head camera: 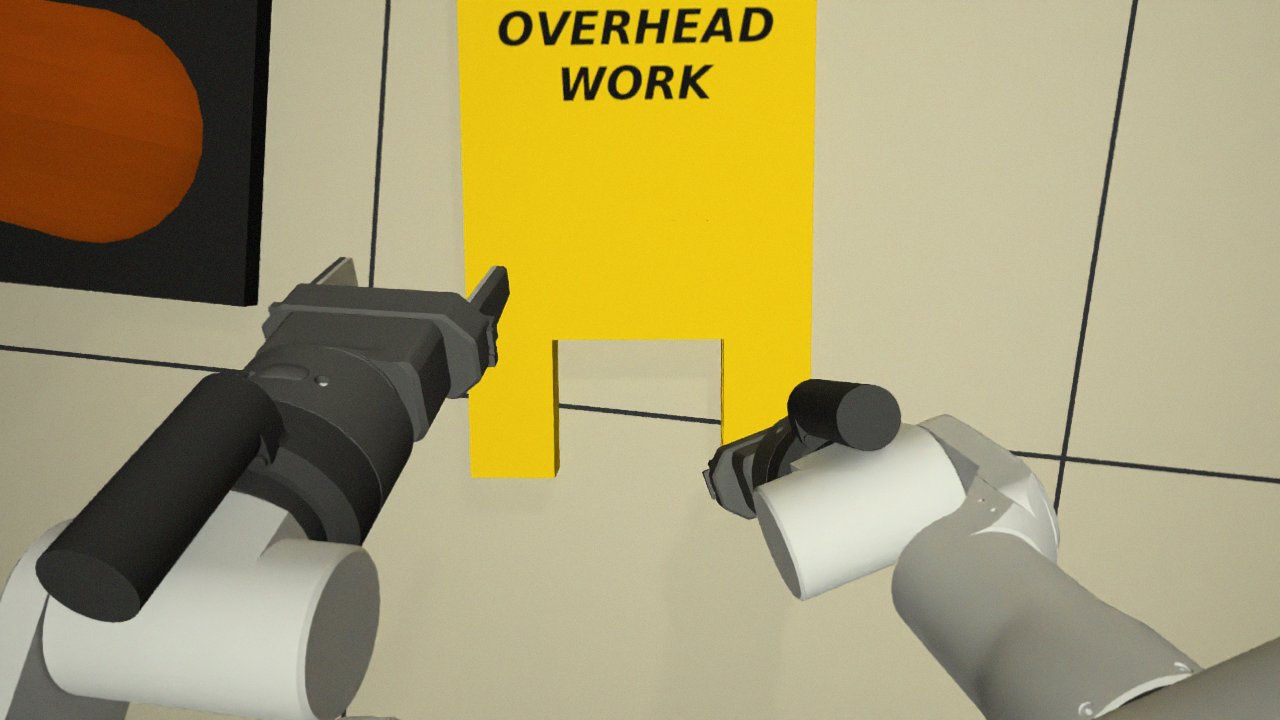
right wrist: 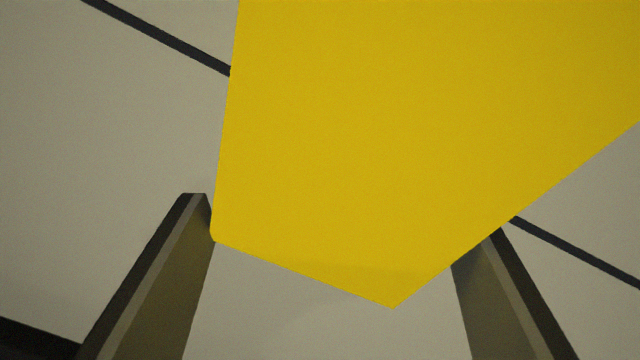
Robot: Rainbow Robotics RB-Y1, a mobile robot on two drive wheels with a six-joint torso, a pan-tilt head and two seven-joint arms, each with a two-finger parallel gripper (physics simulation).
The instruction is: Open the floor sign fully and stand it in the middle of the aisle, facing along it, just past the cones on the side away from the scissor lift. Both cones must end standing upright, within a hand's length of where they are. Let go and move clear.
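Places are measured from the robot's base along level axes (x left, y up, z ahead), in millimetres.
Where they show: left gripper, between the fingertips: (head camera: 424,275); right gripper, between the fingertips: (right wrist: 329,214).
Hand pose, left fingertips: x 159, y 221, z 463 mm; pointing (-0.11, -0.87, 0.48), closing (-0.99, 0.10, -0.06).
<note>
Things, the pixels of their top centre, and the offset from my left fingertips. "*": a spot on its surface instead. Level surfaces: height alone.
- orange cone, a spot on its surface: (head camera: 98,134) * dx +255, dy -90, dz +98 mm
- cone's black base, a spot on its surface: (head camera: 234,179) * dx +212, dy -196, dz +75 mm
- beige floor, height of its surface: dy -220 mm
The yellow floor sign (head camera: 640,197) (right wrist: 400,125) shows one broad lettered face in the head camera, with its two legs toward the bottom of the picture. I cannot tell how far it is opened. My right gripper (head camera: 713,479) (right wrist: 329,214) is shut on the sign's right-hand leg, with a finger at either side of it in the right wrist view; its fingertips are hidden in the head camera. My left gripper (head camera: 422,268) is open and empty, its right-hand finger overlapping the sign's left edge in the picture. An orange cone (head camera: 98,134) shows partly at upper left, its black base flat on the floor.
The cone's black base (head camera: 234,179) lies a little left of the sign, above my left gripper in the picture. The beige floor (head camera: 948,223) has dark tile lines. A dark edge (right wrist: 30,337) shows at the lower left of the right wrist view. The scissor lift does not show.
</note>
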